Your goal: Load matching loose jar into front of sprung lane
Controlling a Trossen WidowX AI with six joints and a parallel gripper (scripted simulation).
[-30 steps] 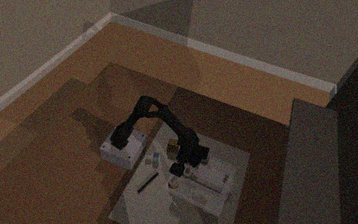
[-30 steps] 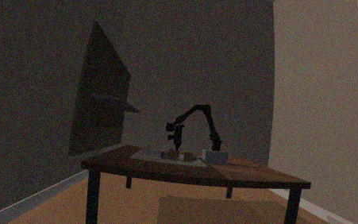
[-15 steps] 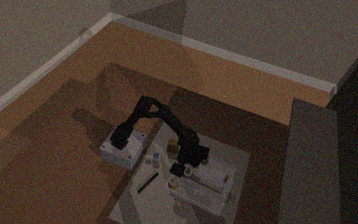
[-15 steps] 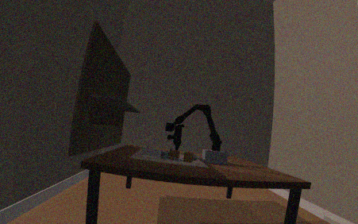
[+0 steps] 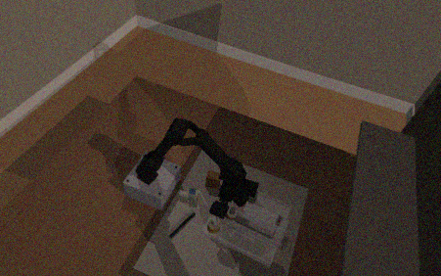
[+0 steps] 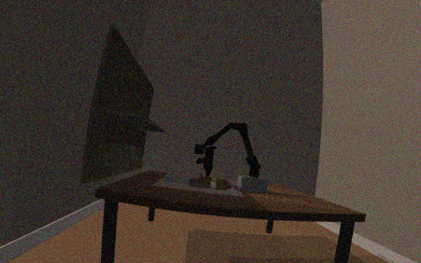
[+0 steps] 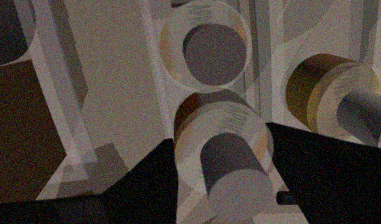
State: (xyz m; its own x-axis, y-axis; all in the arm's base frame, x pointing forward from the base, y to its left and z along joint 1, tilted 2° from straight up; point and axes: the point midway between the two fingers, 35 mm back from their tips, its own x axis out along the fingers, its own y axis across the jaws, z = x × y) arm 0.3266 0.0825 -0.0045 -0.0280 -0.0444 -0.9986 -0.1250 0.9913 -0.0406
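Now: the lane fixture 14 cm ahead of my gripper tip, 4 cm to the left of it and 4 cm below it. From my gripper tip the other things lie so: black stick 10 cm behind, 14 cm to the right, 5 cm below.
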